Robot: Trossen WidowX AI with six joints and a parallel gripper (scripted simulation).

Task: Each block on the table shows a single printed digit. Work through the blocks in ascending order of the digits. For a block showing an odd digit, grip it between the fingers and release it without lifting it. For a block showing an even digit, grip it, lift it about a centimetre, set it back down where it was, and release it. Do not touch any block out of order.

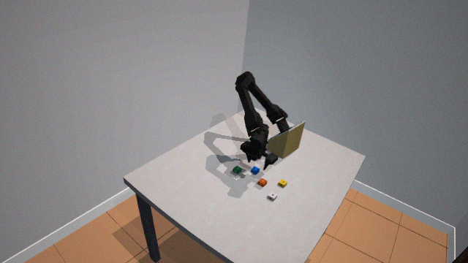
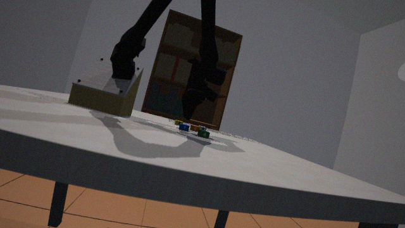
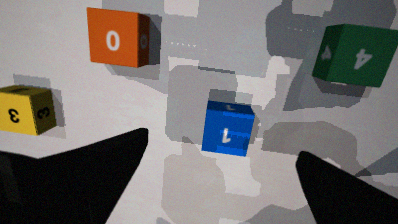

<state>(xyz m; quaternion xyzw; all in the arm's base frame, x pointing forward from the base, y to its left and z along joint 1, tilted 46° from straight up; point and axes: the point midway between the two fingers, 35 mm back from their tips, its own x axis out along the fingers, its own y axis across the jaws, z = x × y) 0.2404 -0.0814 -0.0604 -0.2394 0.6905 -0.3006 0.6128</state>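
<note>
Right now the blue block is 30 mm below my gripper tip. Round my gripper tip: yellow block (10 mm behind, 150 mm to the left, 30 mm below); then green block (60 mm ahead, 70 mm to the right, 30 mm below); then orange block (50 mm ahead, 70 mm to the left, 30 mm below).
</note>
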